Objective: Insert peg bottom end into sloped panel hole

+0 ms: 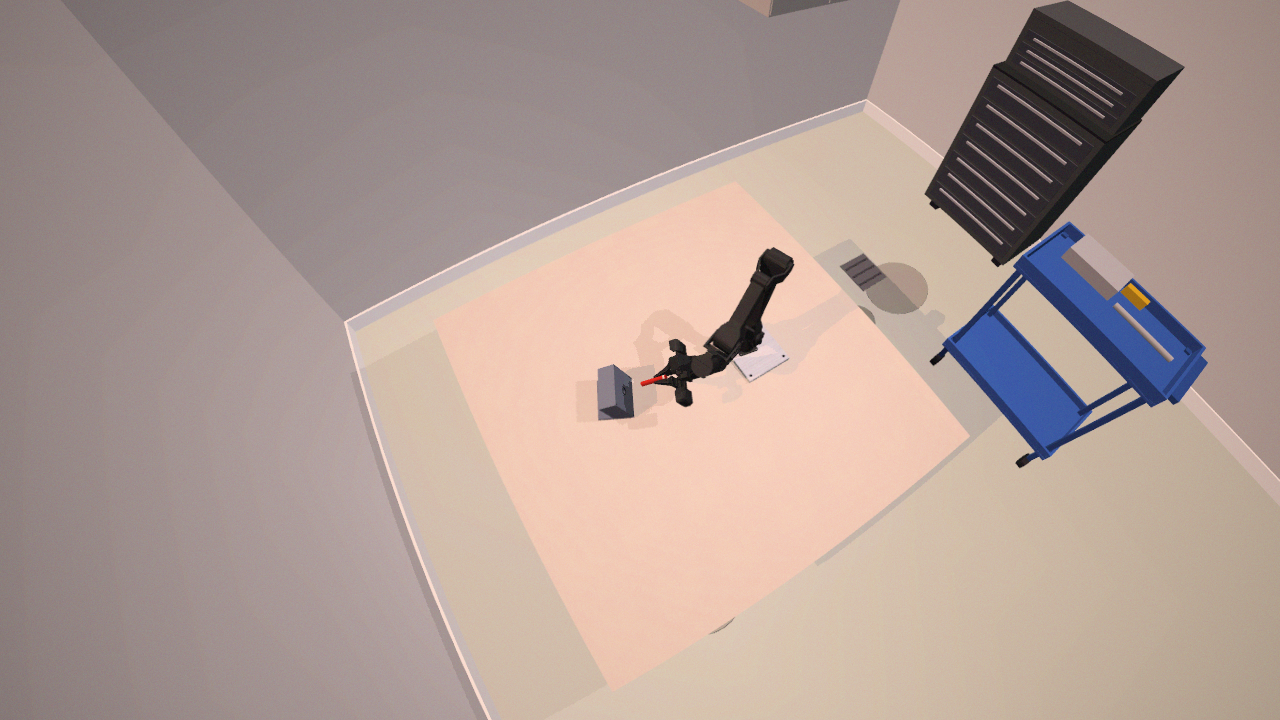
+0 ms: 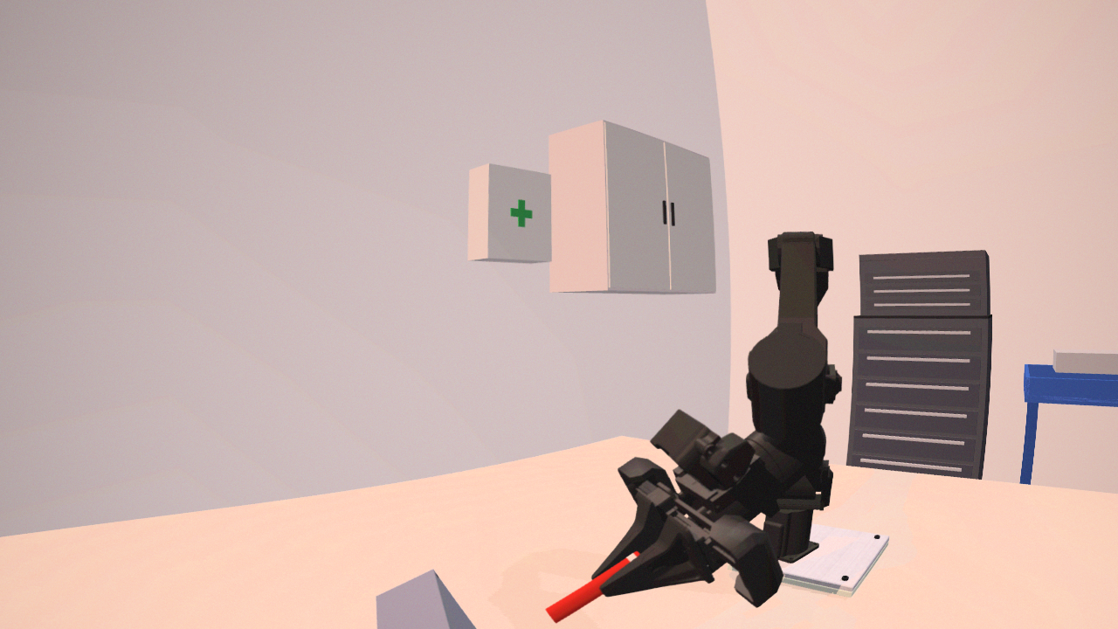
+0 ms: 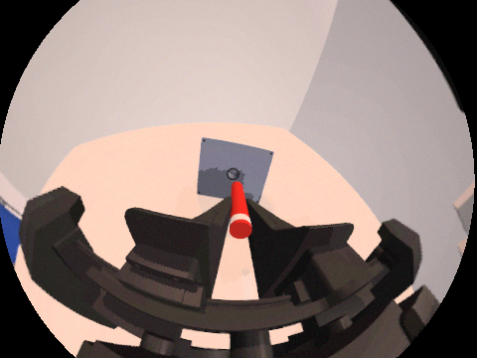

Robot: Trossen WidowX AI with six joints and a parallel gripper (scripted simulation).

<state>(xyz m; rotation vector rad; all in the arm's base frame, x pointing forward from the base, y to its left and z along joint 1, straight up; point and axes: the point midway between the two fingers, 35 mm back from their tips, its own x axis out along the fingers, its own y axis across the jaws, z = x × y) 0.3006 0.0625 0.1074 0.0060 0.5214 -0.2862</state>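
The grey sloped panel lies 110 mm ahead of my gripper tip, 60 mm below it and 30 mm to the right of it. The rest, counted from my gripper tip: red peg (10 mm behind, 10 mm above).
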